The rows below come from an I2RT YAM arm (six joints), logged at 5 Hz.
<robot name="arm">
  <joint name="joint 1" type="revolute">
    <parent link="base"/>
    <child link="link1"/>
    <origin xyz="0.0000 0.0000 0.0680"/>
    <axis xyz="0 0 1"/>
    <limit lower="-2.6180" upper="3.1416"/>
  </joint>
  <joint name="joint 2" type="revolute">
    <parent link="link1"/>
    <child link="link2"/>
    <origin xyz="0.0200 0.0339 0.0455"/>
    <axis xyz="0 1 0"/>
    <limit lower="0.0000" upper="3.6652"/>
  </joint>
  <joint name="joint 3" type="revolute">
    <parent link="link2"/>
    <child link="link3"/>
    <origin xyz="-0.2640 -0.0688 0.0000"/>
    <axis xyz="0 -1 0"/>
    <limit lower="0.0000" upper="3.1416"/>
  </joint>
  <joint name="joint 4" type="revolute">
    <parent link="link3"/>
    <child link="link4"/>
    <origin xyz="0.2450 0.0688 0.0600"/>
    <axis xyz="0 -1 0"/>
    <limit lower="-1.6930" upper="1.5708"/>
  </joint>
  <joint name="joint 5" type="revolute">
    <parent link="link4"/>
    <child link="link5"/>
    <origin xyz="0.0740 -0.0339 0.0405"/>
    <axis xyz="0 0 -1"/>
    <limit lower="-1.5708" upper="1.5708"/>
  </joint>
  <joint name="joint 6" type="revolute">
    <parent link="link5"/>
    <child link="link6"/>
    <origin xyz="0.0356 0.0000 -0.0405"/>
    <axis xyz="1 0 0"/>
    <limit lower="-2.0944" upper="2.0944"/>
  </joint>
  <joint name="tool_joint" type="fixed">
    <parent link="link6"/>
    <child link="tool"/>
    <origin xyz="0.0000 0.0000 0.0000" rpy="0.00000 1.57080 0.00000"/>
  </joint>
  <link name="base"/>
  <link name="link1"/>
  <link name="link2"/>
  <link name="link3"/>
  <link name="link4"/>
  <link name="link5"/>
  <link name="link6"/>
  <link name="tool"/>
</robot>
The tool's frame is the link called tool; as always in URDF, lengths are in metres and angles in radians.
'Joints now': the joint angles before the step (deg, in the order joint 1, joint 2, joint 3, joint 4, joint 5, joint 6). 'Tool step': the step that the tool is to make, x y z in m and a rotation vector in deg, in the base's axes. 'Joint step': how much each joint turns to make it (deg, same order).
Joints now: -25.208, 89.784, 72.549, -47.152, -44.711, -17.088
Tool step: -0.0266, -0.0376, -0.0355, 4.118, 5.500, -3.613
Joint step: -8.696, 3.033, -3.730, -4.691, -2.545, -6.437
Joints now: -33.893, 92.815, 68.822, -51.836, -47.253, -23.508
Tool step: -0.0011, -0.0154, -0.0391, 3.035, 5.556, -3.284
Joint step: -2.388, 5.412, -2.668, 2.578, 0.874, 1.081
